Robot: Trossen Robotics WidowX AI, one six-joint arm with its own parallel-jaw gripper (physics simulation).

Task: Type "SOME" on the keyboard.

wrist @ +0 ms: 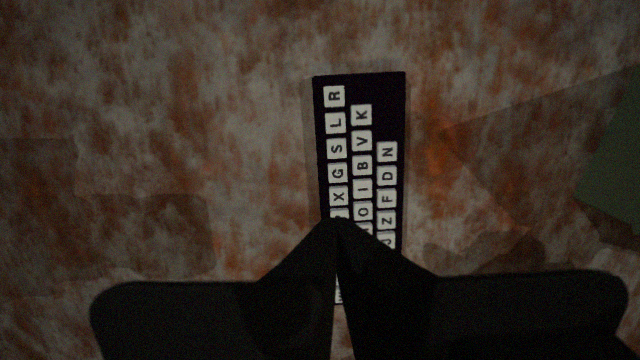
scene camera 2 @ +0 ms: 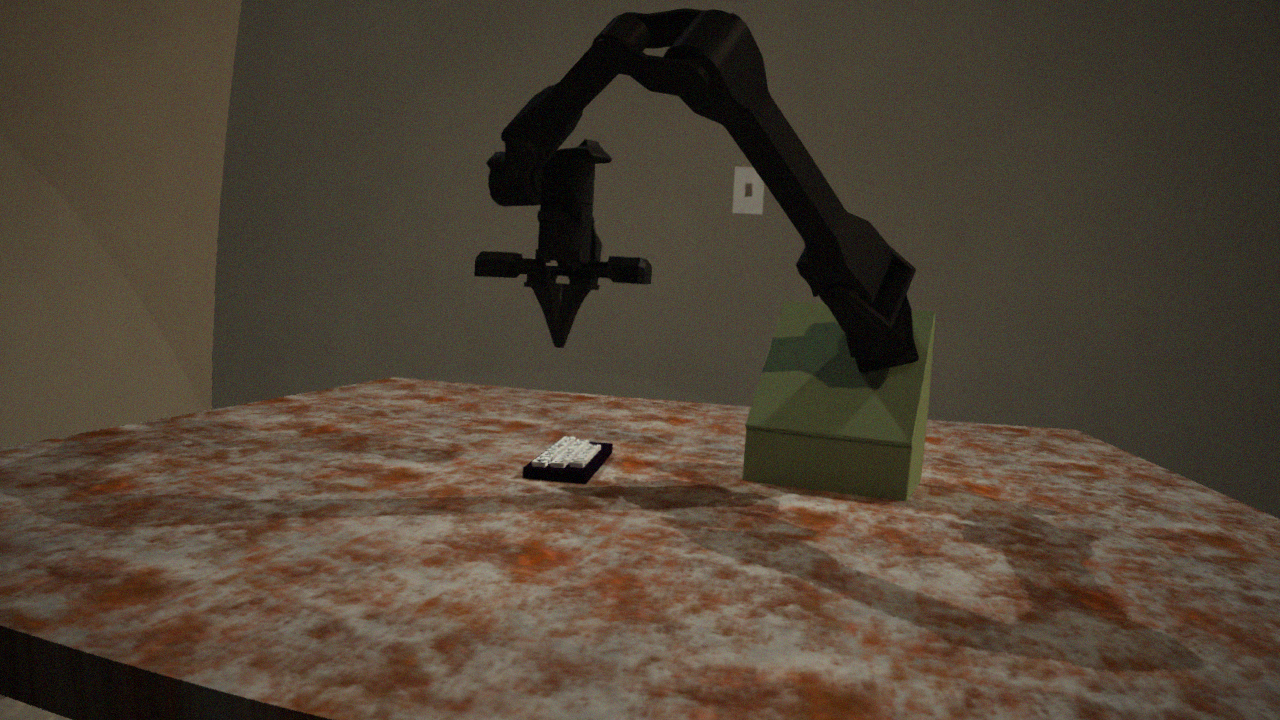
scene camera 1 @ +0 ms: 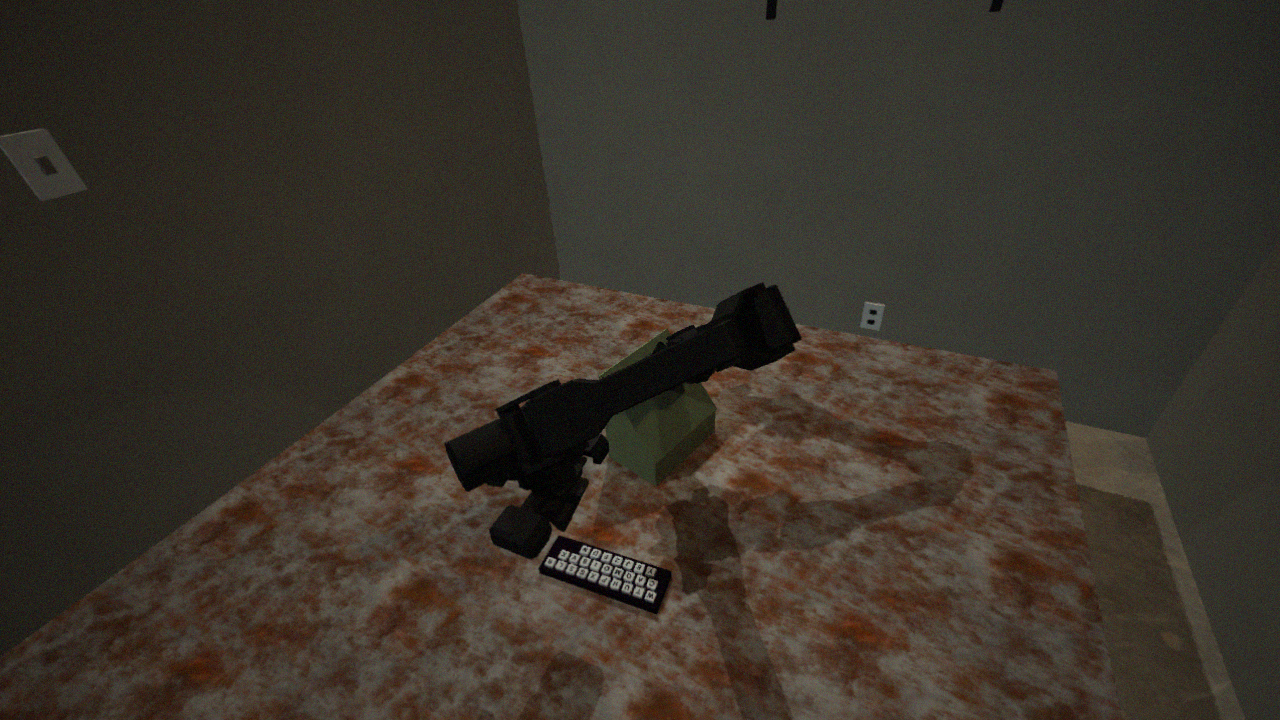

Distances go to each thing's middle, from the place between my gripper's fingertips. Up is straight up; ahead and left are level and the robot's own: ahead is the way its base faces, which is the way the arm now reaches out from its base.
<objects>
My hand is 30 mm past the black keyboard (scene camera 1: 663, 576), 40 mm to the right of it and 110 mm above it.
</objects>
